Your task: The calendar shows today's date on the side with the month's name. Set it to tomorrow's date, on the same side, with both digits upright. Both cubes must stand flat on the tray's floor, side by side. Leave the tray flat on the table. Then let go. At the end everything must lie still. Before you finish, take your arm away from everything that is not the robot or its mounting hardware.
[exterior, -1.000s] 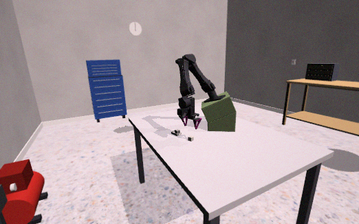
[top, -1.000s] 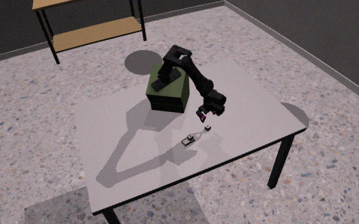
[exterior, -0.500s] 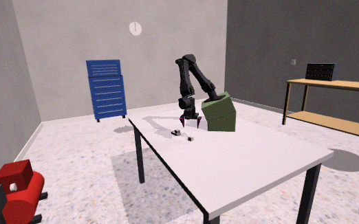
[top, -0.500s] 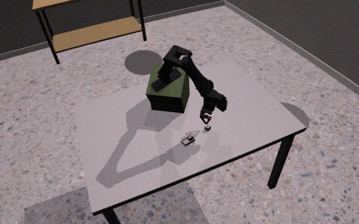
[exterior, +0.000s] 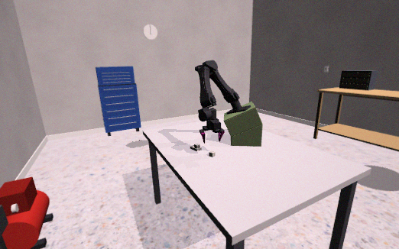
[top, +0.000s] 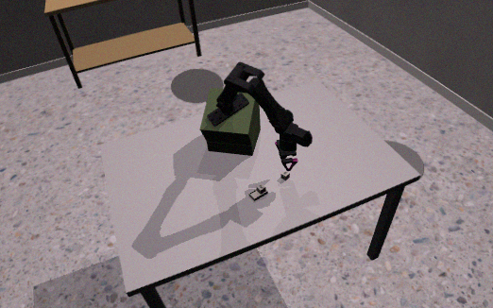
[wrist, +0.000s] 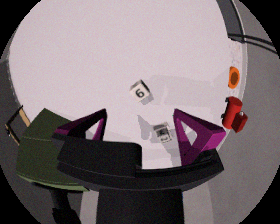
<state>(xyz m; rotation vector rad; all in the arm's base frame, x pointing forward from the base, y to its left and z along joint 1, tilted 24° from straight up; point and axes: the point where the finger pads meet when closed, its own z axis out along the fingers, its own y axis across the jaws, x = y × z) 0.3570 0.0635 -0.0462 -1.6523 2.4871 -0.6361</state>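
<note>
My hand is 9 cm above the white cube. Round my hand: calendar tray 16 cm to the right, 9 cm below.
</note>
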